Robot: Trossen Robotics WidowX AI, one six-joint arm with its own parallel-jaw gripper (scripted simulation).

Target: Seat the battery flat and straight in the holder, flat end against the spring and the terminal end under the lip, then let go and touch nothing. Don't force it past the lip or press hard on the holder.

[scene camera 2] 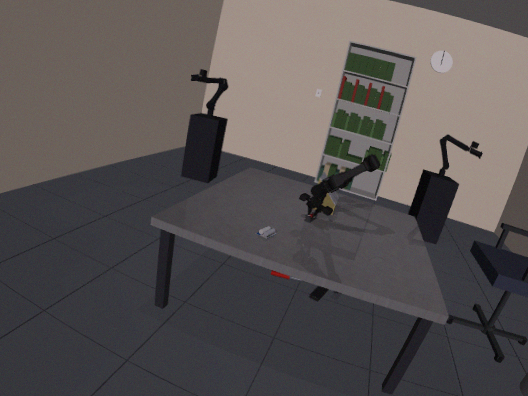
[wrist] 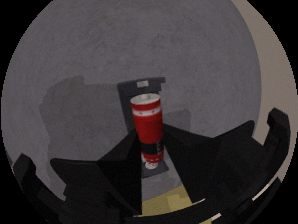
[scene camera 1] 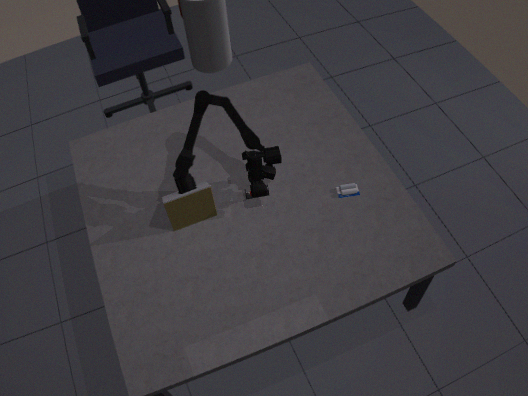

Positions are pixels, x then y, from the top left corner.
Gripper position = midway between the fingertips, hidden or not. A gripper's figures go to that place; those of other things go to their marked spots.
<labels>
The gripper [wrist: 149,130]: 0.10 m from the lens. A battery [wrist: 147,113] is 0.07 m from the lens.
</labels>
